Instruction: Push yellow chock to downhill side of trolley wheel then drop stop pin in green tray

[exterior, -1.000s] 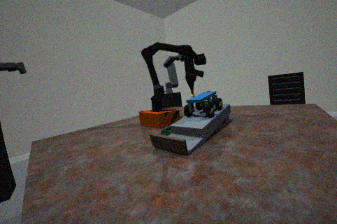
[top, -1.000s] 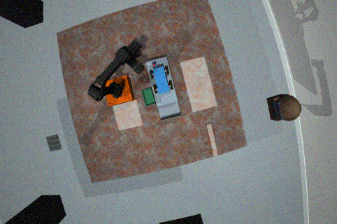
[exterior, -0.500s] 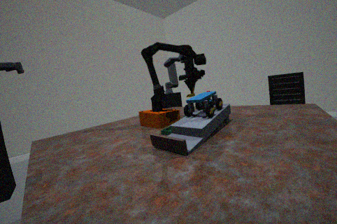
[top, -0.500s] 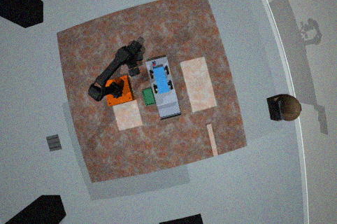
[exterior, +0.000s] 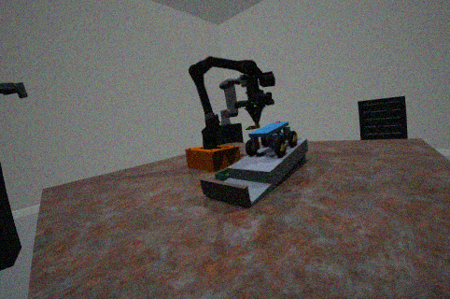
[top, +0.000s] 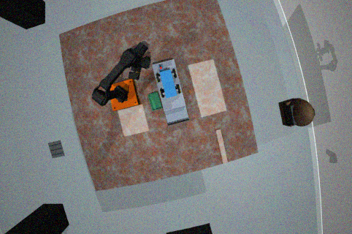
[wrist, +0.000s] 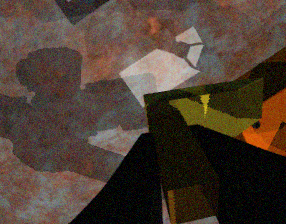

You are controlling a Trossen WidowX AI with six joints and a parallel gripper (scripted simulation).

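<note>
The yellow chock is 10 mm behind my gripper tip, 20 mm to the right of it and 10 mm below it. From my gripper tip the other things lie so: grey ramp: 160 mm ahead, 140 mm to the right, 130 mm below; stop pin: 130 mm ahead, 20 mm to the right, 40 mm below; blue-topped trolley: 160 mm ahead, 130 mm to the right, 60 mm below.
</note>
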